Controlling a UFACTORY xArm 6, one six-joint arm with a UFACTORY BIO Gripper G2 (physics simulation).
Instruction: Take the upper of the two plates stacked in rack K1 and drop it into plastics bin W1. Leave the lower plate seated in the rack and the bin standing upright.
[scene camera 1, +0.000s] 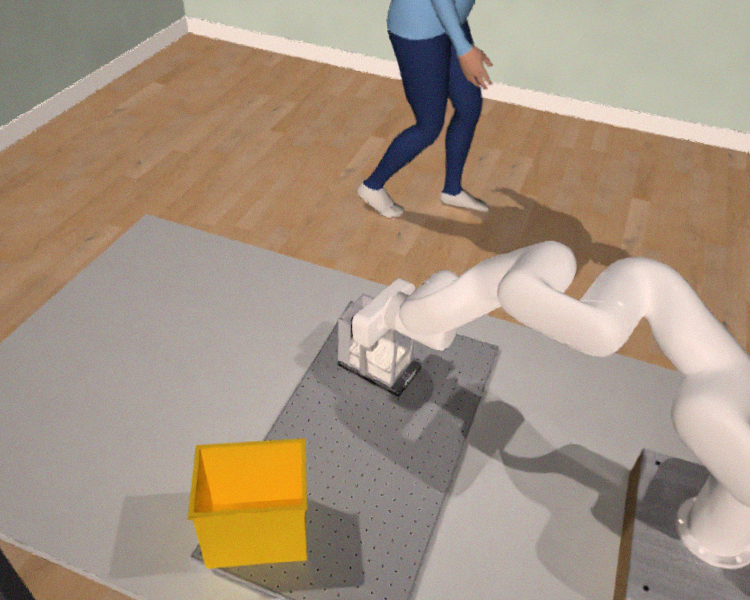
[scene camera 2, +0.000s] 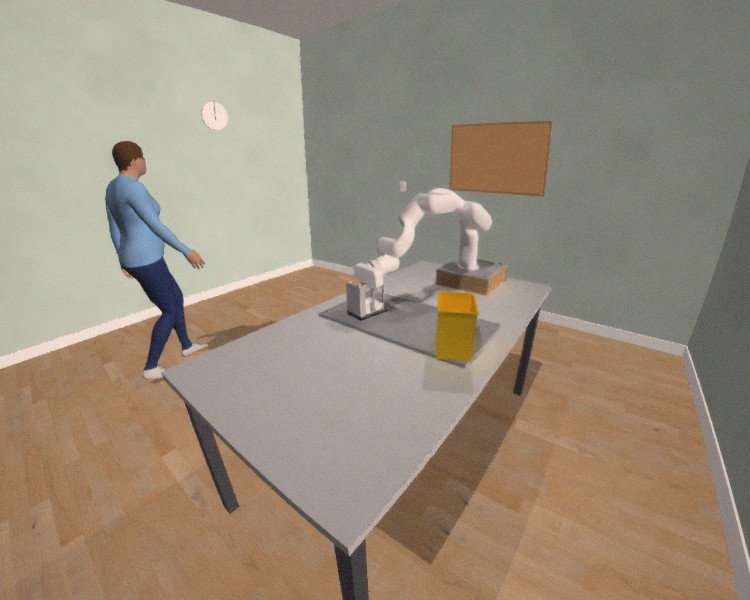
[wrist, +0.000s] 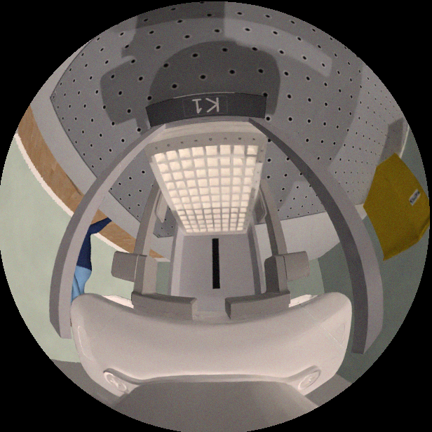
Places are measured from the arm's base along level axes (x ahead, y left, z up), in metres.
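Pixels of known places: hand, its tool point: (scene camera 1: 377, 351) (scene camera 2: 366, 303); arm's base, origin of its link: (scene camera 1: 714, 532) (scene camera 2: 467, 267).
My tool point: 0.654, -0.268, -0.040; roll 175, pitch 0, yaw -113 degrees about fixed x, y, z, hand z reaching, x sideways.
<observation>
For each thing: its middle in the pictures, then the offset to it from my tool point, as dx, dy, dz. Level surfaces: height alone.
- Rack K1, middle of its body: (scene camera 1: 380, 344) (scene camera 2: 367, 297) -0.008, +0.004, +0.030
- upper plate, middle of its body: (scene camera 1: 376, 352) (scene camera 2: 365, 304) +0.002, +0.000, -0.004
- Yellow bin W1, middle of its body: (scene camera 1: 254, 505) (scene camera 2: 455, 325) +0.106, +0.437, +0.046
- perforated board, height of its surface: dz -0.044
- grey table, height of its surface: dz -0.057
Rack K1 (scene camera 1: 344, 342) (scene camera 2: 355, 300) (wrist: 160, 112) stands on the perforated board, with grey uprights and a slotted back panel. The upper plate (scene camera 1: 378, 354) (wrist: 210, 175), pale with a grid of square wells, is inside the rack and looks slightly turned in the wrist view. The lower plate is hidden beneath it or cannot be told apart. My gripper (scene camera 1: 377, 359) (scene camera 2: 373, 301) (wrist: 212, 206) is down in the rack, its fingers shut on the upper plate's two long sides. Yellow bin W1 (scene camera 1: 253, 536) (scene camera 2: 455, 334) (wrist: 397, 210) stands upright and open-topped at the board's far end from the rack.
The rack's tall uprights (wrist: 332, 187) rise around the plate and fingers, close to the gripper body. The perforated board (scene camera 1: 375, 500) (scene camera 2: 409, 328) lies on the grey table (scene camera 1: 156, 325) (scene camera 2: 325, 400). A person (scene camera 1: 431, 81) (scene camera 2: 140, 225) stands on the floor beyond the table edge near the rack.
</observation>
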